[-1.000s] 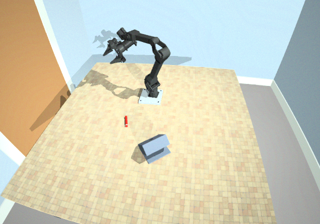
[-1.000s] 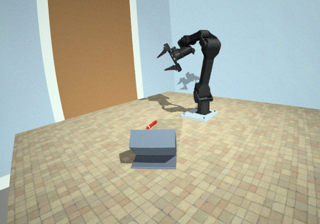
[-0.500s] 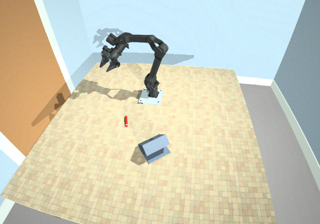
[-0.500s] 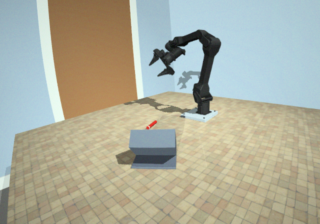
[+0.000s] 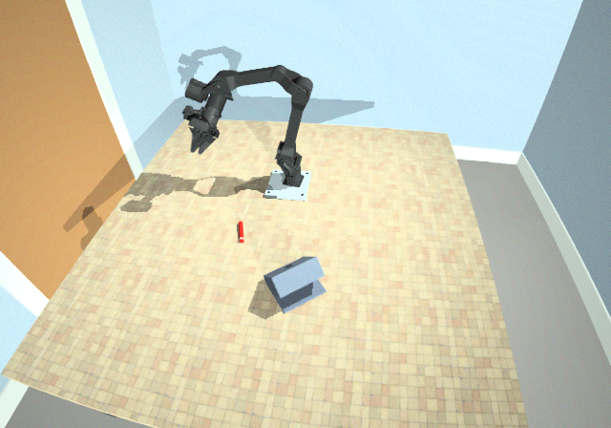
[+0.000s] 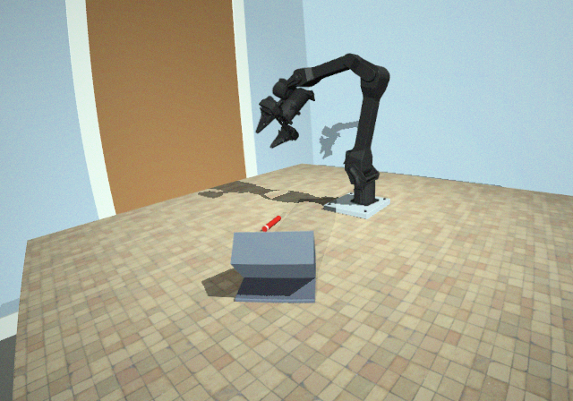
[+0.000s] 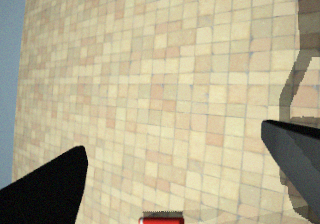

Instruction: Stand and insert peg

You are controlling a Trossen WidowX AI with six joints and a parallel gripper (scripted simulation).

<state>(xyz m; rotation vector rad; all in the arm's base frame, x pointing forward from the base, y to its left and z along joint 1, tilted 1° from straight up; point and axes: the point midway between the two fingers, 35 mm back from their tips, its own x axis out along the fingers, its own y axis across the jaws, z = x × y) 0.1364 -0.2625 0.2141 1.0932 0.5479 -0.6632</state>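
The red peg is 13 cm ahead of my gripper tip, 19 cm to the left of it and 20 cm below it. The rest, counted from my gripper tip: grey sloped panel: 25 cm ahead, 40 cm to the left, 16 cm below.
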